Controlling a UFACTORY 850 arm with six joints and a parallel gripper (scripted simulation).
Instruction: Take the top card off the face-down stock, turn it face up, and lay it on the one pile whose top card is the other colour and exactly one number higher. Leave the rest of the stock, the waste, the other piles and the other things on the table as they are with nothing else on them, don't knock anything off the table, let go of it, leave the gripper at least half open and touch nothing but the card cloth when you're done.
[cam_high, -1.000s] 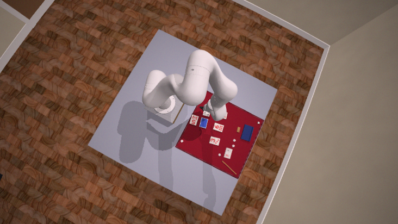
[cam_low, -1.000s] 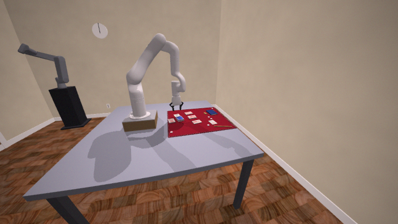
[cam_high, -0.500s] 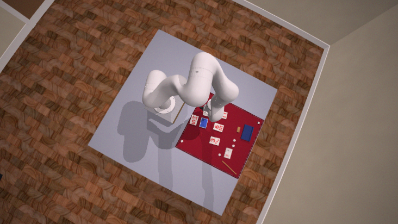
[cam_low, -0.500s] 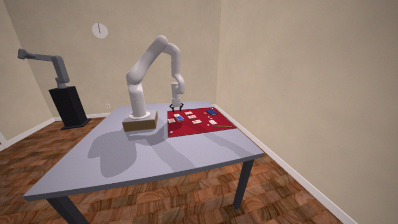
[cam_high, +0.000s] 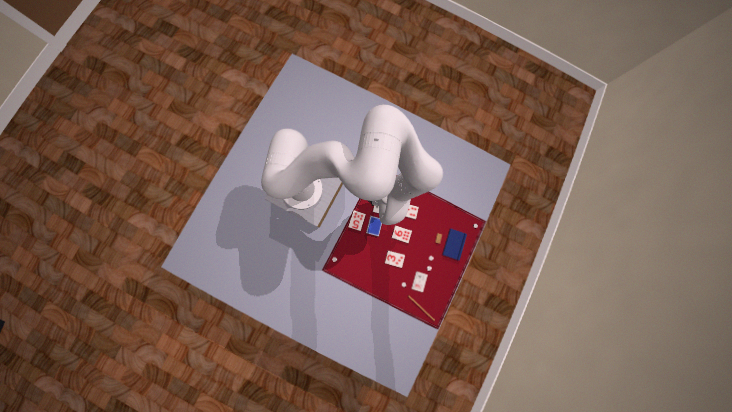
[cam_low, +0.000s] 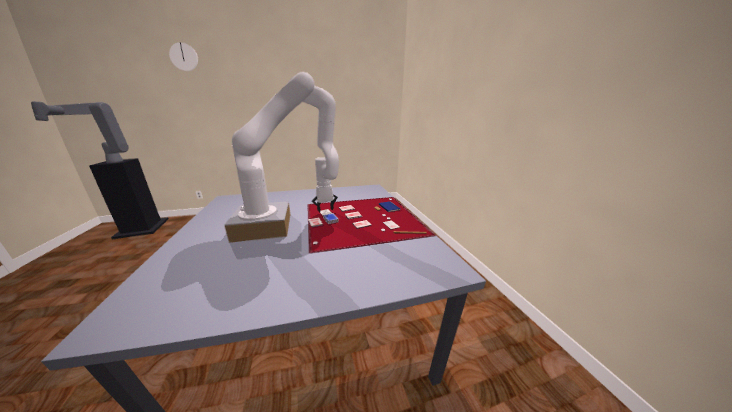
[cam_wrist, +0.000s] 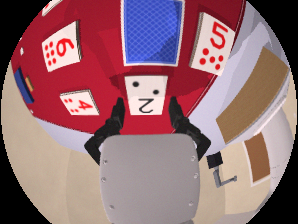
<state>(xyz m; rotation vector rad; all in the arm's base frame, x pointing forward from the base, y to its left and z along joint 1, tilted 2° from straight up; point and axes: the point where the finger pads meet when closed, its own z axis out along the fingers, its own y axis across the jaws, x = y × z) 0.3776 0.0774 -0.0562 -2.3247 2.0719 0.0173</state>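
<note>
Right now the red card cloth is 19 cm ahead of my hand, 14 cm to the right of it and 4 cm below it. Also, from my hand: pencil 40 cm to the right, 36 cm ahead, 3 cm below; then card 12 cm to the right, 8 cm behind, 2 cm below.
</note>
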